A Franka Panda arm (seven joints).
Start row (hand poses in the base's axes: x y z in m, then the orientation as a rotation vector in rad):
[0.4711 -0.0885 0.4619 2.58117 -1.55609 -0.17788]
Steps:
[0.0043 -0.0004 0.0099 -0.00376 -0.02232 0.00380]
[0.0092 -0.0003 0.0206 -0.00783 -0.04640 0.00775]
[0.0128 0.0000 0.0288 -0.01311 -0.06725 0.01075]
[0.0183 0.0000 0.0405 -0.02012 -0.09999 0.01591]
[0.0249 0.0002 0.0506 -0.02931 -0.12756 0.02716]
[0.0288 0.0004 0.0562 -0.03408 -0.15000 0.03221]
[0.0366 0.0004 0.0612 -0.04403 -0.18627 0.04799]
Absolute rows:
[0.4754 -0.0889 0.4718 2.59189 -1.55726 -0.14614]
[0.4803 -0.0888 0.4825 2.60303 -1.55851 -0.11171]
[0.4839 -0.0885 0.4907 2.61074 -1.55941 -0.08036]
[0.4894 -0.0885 0.5024 2.62365 -1.56030 -0.03186]
[0.4960 -0.0883 0.5125 2.63640 -1.55036 0.01247]
[0.4999 -0.0881 0.5181 2.64560 -1.54841 0.04617]
[0.5077 -0.0881 0.5231 2.66341 -1.53374 0.10337]

